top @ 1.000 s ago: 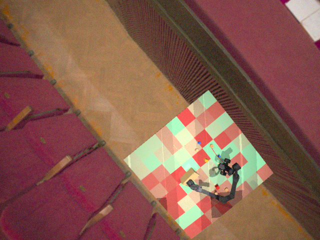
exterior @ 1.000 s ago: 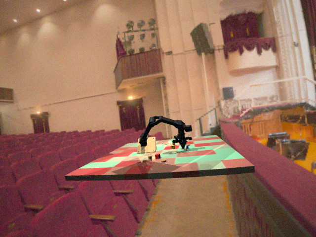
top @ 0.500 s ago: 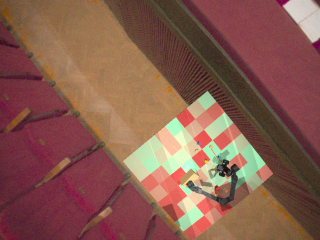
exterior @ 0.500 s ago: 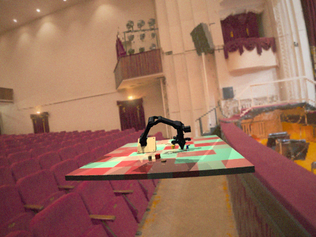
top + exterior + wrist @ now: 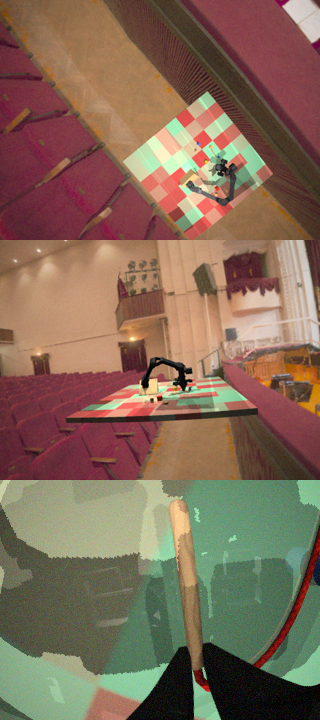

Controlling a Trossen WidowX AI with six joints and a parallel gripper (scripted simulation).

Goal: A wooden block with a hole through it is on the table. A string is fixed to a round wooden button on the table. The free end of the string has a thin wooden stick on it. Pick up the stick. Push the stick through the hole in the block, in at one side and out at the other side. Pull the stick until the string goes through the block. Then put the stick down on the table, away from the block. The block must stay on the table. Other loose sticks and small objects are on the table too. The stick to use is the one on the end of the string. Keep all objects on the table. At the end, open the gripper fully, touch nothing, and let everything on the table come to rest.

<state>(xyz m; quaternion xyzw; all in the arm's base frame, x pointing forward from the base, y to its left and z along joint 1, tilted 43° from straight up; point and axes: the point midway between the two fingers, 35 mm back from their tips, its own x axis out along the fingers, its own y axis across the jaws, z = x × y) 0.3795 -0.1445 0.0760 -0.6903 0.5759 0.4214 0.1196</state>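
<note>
Right now the yellow cube is 8 cm behind my gripper tip and 15 cm to the left of it. From my gripper tip the other things lie so: red cube (22 cm behind, 18 cm to the right); round wooden button (9 cm ahead, 21 cm to the left, 1 cm below); thin wooden stick (1 cm behind, 1 cm to the left).
</note>
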